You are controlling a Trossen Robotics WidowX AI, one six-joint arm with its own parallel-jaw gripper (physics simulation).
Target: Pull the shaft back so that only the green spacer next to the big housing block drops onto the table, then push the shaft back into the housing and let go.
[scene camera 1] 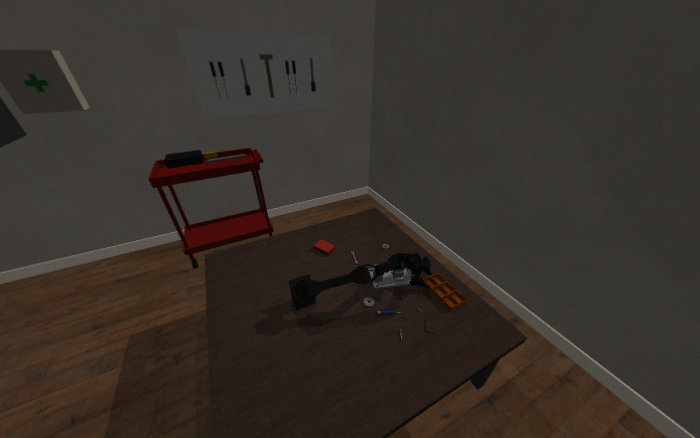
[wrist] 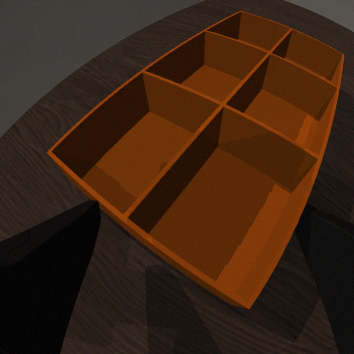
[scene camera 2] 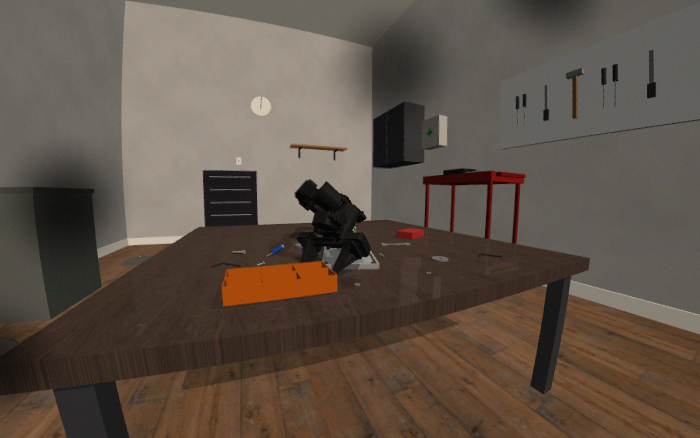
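Pixels of known places: gripper, fingertip midpoint: (scene camera 1: 429, 281) (wrist: 202, 213) (scene camera 2: 316, 271); arm's base, link origin: (scene camera 1: 300, 289).
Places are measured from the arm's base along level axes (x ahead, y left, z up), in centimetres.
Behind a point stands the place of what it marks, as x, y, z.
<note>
A light grey fixture (scene camera 1: 384, 281) (scene camera 2: 370, 264) @[63.1, -8.3, -9.1], seemingly the housing assembly, lies on the table (scene camera 1: 309, 371) @[-10.1, -33.4, -10.4] (scene camera 2: 154, 320) @[74.5, -53.0, -10.3], partly hidden by the arm in both scene views. The shaft and the housing block cannot be made out clearly. A tiny green patch (scene camera 2: 354, 228) @[48.7, -5.9, -1.7] shows behind the arm in scene camera 2; whether it is the spacer I cannot tell. My black gripper (scene camera 2: 321, 266) @[66.0, -23.8, -8.2] (wrist: 202, 213) @[66.0, -23.8, -8.2] is open with its fingers wide apart and nothing between them. It is low beside the fixture, facing the orange tray. The housing, shaft and spacer do not show in the wrist view.
An orange compartment tray (scene camera 1: 437, 295) @[62.1, -33.1, -7.8] (scene camera 2: 278, 290) @[72.9, -33.3, -8.5] (wrist: 175, 255) @[65.8, -21.6, -6.8] stands just beyond the fingers. A blue screwdriver (scene camera 1: 387, 312) @[33.8, -27.6, -9.1] (scene camera 2: 277, 249) @[35.0, -27.5, -9.3], a red box (scene camera 1: 324, 246) @[27.7, 32.5, -7.4] (scene camera 2: 410, 233) @[33.2, 29.2, -7.8], a wrench (scene camera 1: 354, 257) @[40.8, 16.0, -10.0] (scene camera 2: 395, 244) @[41.0, 15.6, -10.0] and a washer (scene camera 1: 385, 246) @[63.4, 13.7, -9.6] (scene camera 2: 439, 258) @[63.9, 15.5, -10.1] lie around the arm.
</note>
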